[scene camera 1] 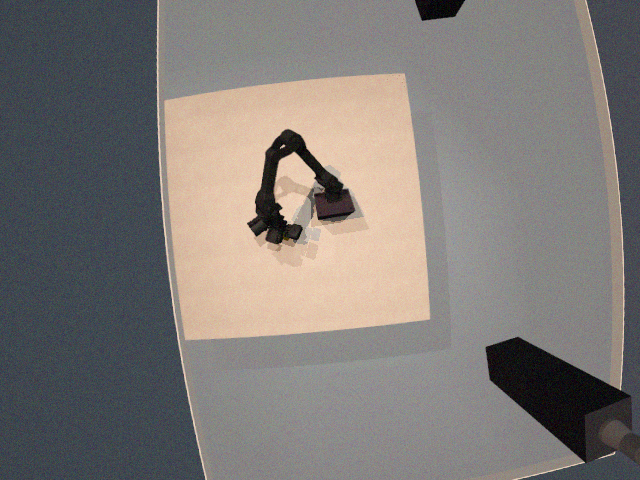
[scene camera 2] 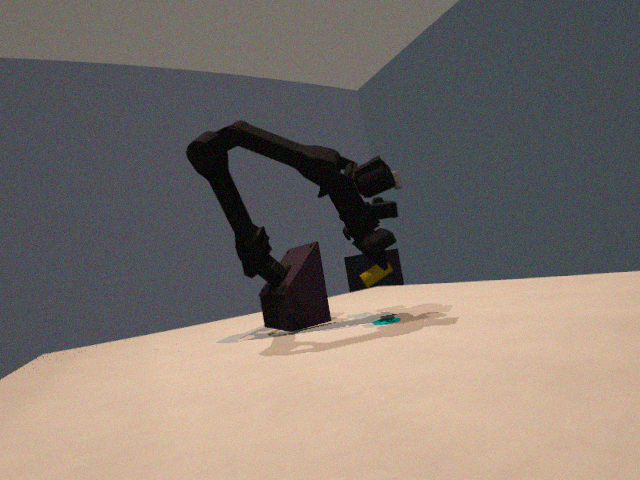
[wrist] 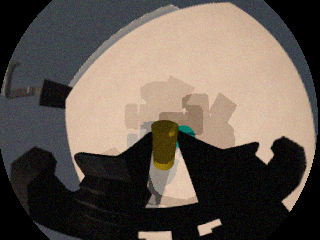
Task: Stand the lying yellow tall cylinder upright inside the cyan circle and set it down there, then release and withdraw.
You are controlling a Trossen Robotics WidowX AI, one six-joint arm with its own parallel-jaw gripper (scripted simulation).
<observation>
gripper: holds a yellow tall cylinder (wrist: 164, 132)
</observation>
